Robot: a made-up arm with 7 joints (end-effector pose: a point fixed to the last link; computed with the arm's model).
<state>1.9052 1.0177 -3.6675 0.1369 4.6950 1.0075 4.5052</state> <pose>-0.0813 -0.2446 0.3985 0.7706 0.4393 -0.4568 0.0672</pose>
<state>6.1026 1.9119 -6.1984 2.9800 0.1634 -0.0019 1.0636</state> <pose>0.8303 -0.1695 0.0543 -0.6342 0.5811 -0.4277 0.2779</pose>
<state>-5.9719 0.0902 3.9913 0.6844 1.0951 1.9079 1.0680</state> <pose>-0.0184 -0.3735 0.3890 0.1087 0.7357 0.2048 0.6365</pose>
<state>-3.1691 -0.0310 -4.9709 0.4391 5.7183 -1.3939 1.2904</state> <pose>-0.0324 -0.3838 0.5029 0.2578 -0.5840 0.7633 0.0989</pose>
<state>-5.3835 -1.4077 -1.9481 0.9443 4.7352 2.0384 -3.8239</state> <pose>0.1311 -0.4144 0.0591 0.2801 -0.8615 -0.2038 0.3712</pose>
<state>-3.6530 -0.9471 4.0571 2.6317 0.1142 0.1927 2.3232</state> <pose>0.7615 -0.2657 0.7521 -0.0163 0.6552 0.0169 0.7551</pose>
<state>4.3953 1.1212 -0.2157 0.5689 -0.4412 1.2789 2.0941</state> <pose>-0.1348 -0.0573 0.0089 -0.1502 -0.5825 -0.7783 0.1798</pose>
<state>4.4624 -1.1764 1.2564 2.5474 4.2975 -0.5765 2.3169</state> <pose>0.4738 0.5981 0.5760 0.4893 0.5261 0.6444 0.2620</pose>
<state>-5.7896 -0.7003 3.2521 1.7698 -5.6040 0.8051 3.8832</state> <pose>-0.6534 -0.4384 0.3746 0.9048 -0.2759 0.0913 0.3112</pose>
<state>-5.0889 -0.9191 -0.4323 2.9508 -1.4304 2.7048 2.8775</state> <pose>-0.0635 -0.5619 0.7417 0.2433 0.9082 0.2688 0.2091</pose>
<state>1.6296 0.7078 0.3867 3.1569 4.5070 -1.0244 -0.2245</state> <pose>-0.1652 0.4277 0.9122 0.4614 -0.1904 -0.8498 0.1694</pose>
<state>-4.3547 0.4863 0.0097 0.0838 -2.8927 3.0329 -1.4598</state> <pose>-0.0832 0.2897 0.2990 -0.2471 -0.0478 0.1082 0.9618</pose>
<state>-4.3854 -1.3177 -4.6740 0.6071 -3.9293 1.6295 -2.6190</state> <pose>-0.4118 -0.2561 0.2446 0.7303 -0.5125 0.1082 0.4385</pose>
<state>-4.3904 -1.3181 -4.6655 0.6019 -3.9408 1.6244 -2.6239</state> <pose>-0.4107 -0.2510 0.2393 0.7318 -0.5178 0.1060 0.4302</pose>
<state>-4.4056 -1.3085 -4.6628 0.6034 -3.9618 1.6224 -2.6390</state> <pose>-0.4128 -0.2451 0.2374 0.7343 -0.5197 0.1044 0.4240</pose>
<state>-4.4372 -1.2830 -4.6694 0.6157 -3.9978 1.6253 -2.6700</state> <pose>-0.4201 -0.2377 0.2410 0.7382 -0.5164 0.1036 0.4214</pose>
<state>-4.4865 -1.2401 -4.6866 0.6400 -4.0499 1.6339 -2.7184</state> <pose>-0.4332 -0.2275 0.2518 0.7437 -0.5067 0.1027 0.4238</pose>
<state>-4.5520 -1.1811 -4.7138 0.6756 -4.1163 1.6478 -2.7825</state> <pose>-0.4516 -0.2124 0.2704 0.7502 -0.4905 0.0997 0.4320</pose>
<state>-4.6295 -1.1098 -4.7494 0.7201 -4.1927 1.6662 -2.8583</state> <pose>-0.4734 -0.1901 0.2969 0.7572 -0.4688 0.0919 0.4455</pose>
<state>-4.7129 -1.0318 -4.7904 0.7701 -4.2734 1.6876 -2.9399</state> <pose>-0.4953 -0.1594 0.3296 0.7640 -0.4434 0.0774 0.4623</pose>
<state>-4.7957 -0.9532 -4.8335 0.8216 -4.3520 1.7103 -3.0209</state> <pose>-0.5139 -0.1214 0.3655 0.7698 -0.4173 0.0564 0.4796</pose>
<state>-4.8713 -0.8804 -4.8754 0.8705 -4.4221 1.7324 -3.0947</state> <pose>-0.5266 -0.0801 0.4009 0.7744 -0.3932 0.0310 0.4948</pose>
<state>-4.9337 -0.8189 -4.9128 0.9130 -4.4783 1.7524 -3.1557</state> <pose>-0.5329 -0.0411 0.4323 0.7773 -0.3729 0.0052 0.5066</pose>
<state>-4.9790 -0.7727 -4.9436 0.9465 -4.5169 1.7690 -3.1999</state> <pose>-0.5347 -0.0098 0.4576 0.7786 -0.3575 -0.0173 0.5154</pose>
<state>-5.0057 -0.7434 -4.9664 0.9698 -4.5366 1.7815 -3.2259</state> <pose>-0.5346 0.0104 0.4757 0.7785 -0.3469 -0.0336 0.5220</pose>
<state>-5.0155 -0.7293 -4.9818 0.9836 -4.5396 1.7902 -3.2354</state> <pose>-0.5346 0.0194 0.4875 0.7771 -0.3401 -0.0434 0.5278</pose>
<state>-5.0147 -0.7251 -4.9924 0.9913 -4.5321 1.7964 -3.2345</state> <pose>-0.5351 0.0209 0.4953 0.7751 -0.3356 -0.0485 0.5331</pose>
